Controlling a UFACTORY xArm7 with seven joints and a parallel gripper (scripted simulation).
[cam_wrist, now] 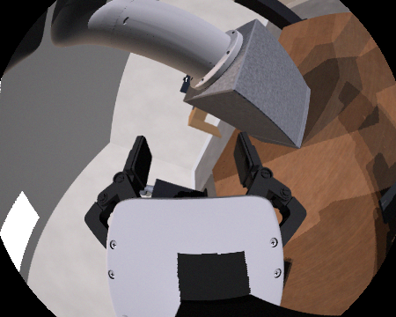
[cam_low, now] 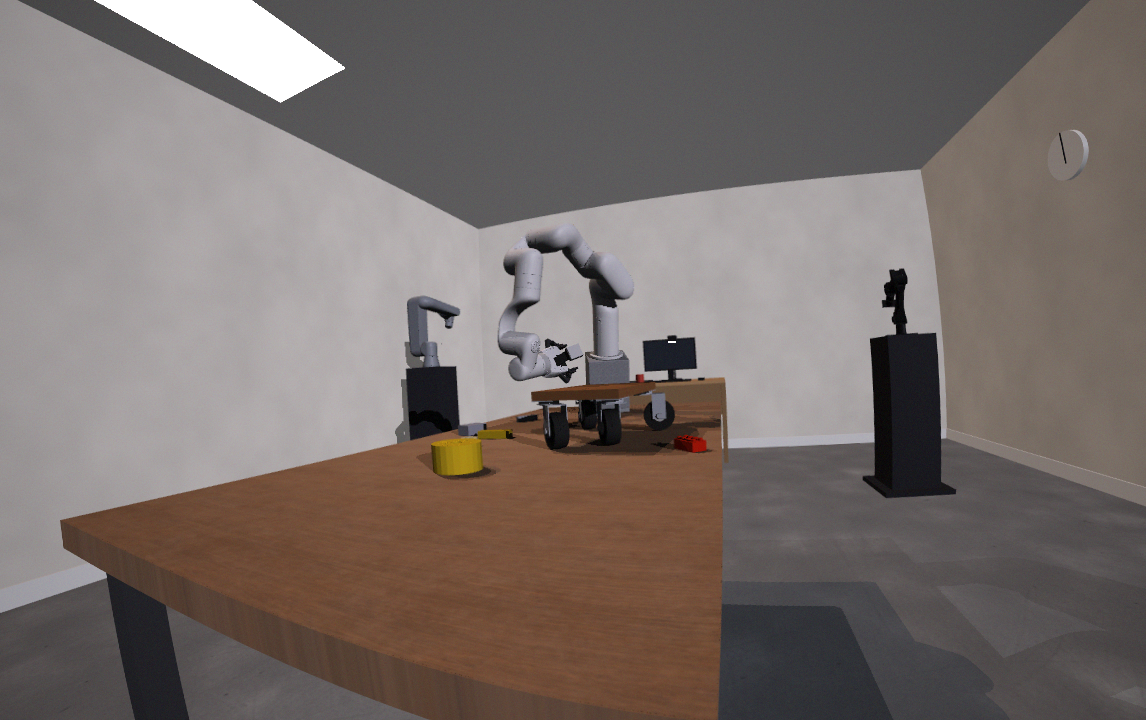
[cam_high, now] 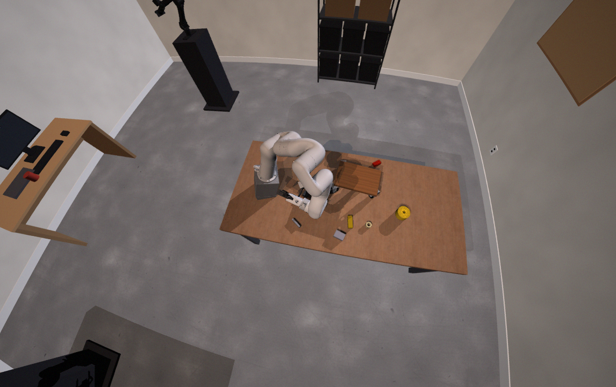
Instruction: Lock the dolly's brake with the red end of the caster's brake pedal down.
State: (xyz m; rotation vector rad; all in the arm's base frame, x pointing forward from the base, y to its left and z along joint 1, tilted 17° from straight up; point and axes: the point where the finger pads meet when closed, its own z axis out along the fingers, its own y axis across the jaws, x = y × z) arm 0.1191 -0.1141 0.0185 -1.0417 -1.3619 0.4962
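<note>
My gripper is now 280 mm short of the brake pedal, 130 mm to the right of it and 130 mm above it. Also, from my hand: yellow bar: 470 mm ahead, 60 mm to the right, 200 mm below; red brick: 640 mm ahead, 440 mm to the left, 200 mm below; grey box: 410 mm ahead, 170 mm to the right, 200 mm below.
</note>
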